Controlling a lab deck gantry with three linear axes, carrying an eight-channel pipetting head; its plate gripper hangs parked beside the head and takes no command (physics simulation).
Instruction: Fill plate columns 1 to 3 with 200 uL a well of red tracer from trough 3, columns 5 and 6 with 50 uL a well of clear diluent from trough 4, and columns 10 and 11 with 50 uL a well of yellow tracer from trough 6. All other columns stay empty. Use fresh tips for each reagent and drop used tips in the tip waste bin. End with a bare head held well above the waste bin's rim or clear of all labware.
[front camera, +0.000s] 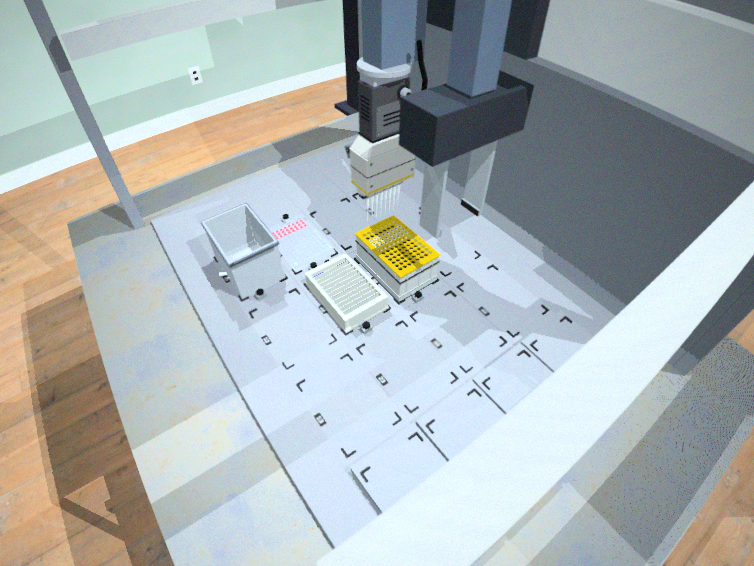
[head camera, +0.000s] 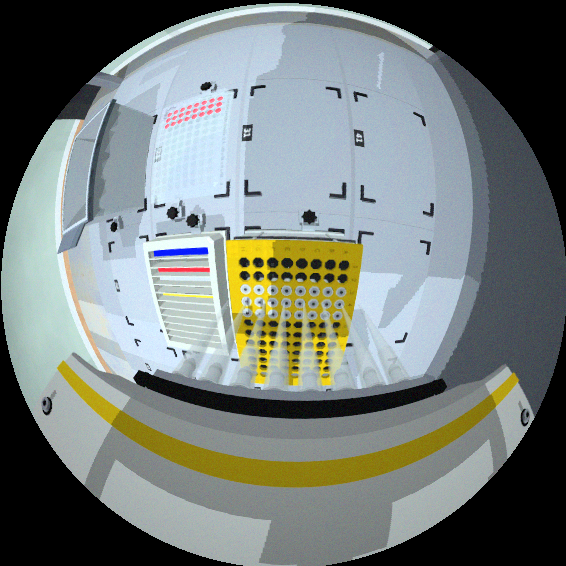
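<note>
The pipetting head (front camera: 382, 164) (head camera: 295, 475) carries a row of clear tips (front camera: 384, 201) (head camera: 279, 343), above the yellow-topped tip rack (front camera: 419, 283) (head camera: 355, 258). In the head view the rack's two far rows are dark, empty holes; white-ringed tips stand in the following rows. The parked plate gripper (front camera: 453, 219) hangs beside the head, paddles apart, nothing between them. The trough block (front camera: 347, 292) (head camera: 219, 295) shows blue, red and yellow strips; clear liquid cannot be made out. The plate (front camera: 310, 246) (head camera: 192, 153) shows red in three columns at its far end; its other wells look colourless.
The tip waste bin (front camera: 258, 274) (head camera: 90, 174) stands left of the plate; its floor is mostly hidden. A small white piece (front camera: 222, 274) shows beside the bin, too small to identify. Black knobs (front camera: 260, 292) (head camera: 308, 216) stand near the labware. The dark side wall (front camera: 578, 194) rises at right.
</note>
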